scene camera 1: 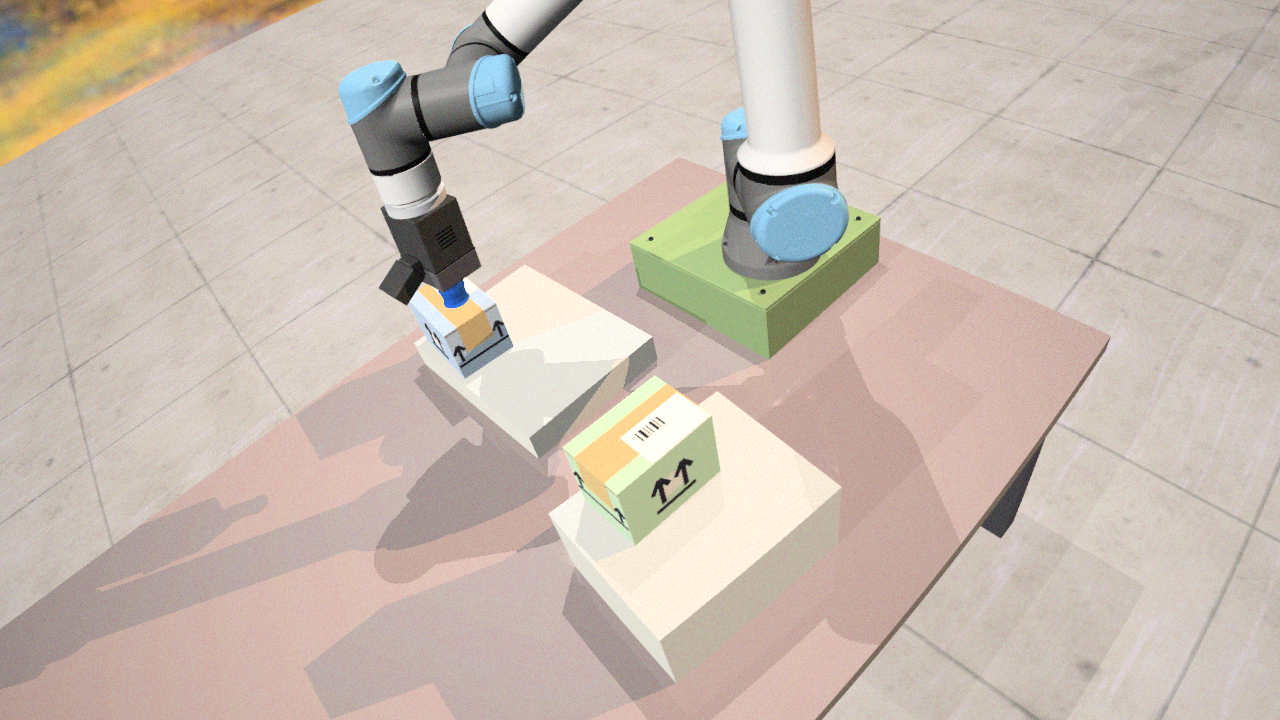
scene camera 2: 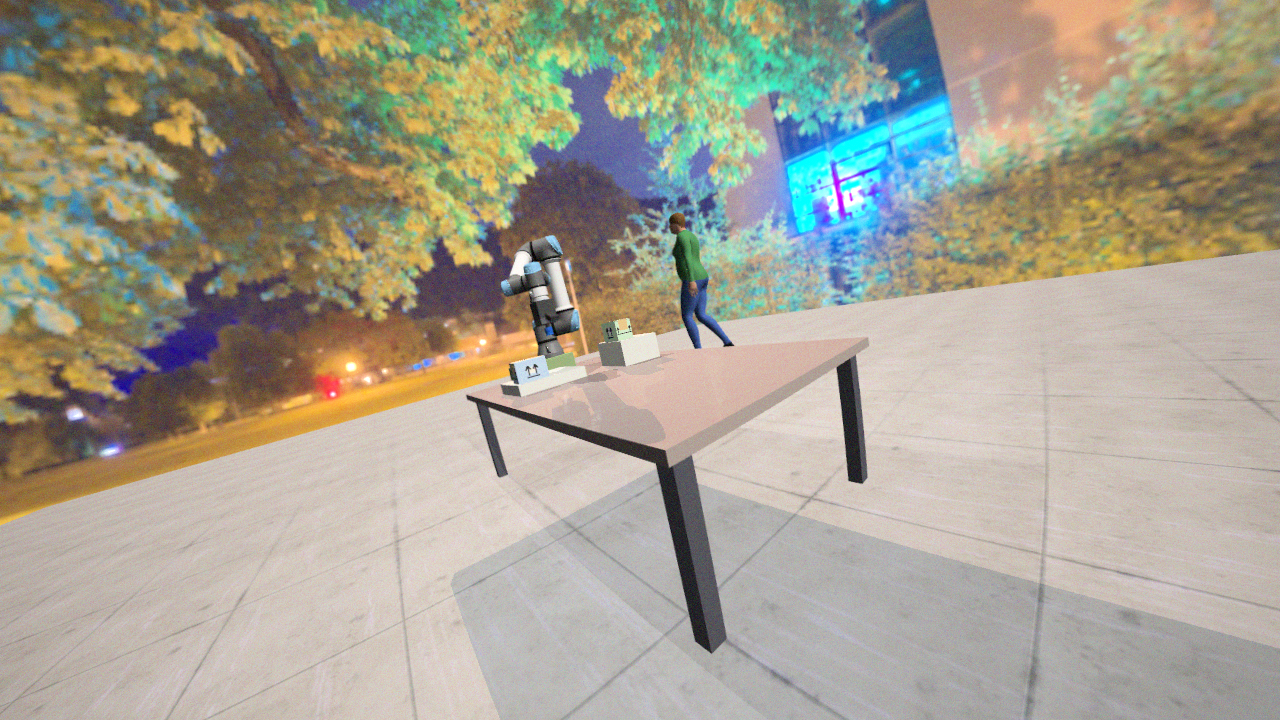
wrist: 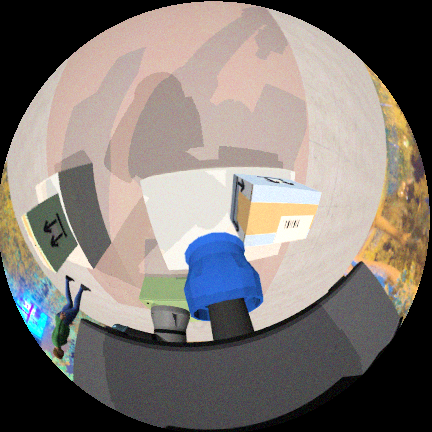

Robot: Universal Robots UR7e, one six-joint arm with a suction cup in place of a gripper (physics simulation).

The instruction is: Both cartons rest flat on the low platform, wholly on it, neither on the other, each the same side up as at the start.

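Frame: origin at the arm's base, x ahead, y left, z up, level; metres.
Where they show: hand, tool point: (scene camera 1: 456,299) (scene camera 2: 550,334) (wrist: 215,256); arm's base, link origin: (scene camera 2: 551,356) (wrist: 169,311).
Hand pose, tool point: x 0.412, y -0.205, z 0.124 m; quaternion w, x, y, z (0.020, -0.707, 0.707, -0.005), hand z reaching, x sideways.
Things, the pixels of their centre, and the offset from my tool point. Level surfaces: height alone.
- light blue carton, body centre: (scene camera 1: 459,321) (wrist: 273,206) (scene camera 2: 529,369) 0.039 m back, 0.117 m right, 0.125 m down
- low cream platform, body centre: (scene camera 1: 530,350) (wrist: 224,221) (scene camera 2: 543,380) 0.094 m back, 0.037 m right, 0.195 m down
- green carton, body centre: (scene camera 1: 645,459) (wrist: 47,231) (scene camera 2: 616,330) 0.030 m ahead, 0.349 m left, 0.050 m down
- taller cream block, body centre: (scene camera 1: 698,530) (wrist: 68,216) (scene camera 2: 627,349) 0.021 m ahead, 0.399 m left, 0.159 m down
- pink table, surface height: 0.219 m down
A light blue carton (scene camera 1: 462,329) (scene camera 2: 529,369) (wrist: 278,209) with an orange band stands arrows up at the left corner of the low cream platform (scene camera 1: 563,345) (scene camera 2: 556,379) (wrist: 181,209), close to its edges. My suction cup (scene camera 1: 455,295) (wrist: 219,273) hovers just over the carton's near top edge. In the wrist view it sits beside the carton, apart from it, and holds nothing. A green carton (scene camera 1: 645,457) (scene camera 2: 617,330) (wrist: 50,231) with an orange band stands arrows up on the taller cream block (scene camera 1: 733,555) (scene camera 2: 633,350).
The arm's green base (scene camera 1: 697,269) stands at the back of the pink table (scene camera 1: 966,357) (scene camera 2: 716,385). The arm's elbow reaches over the low platform. A person (scene camera 2: 690,277) walks on the paved ground behind the table.
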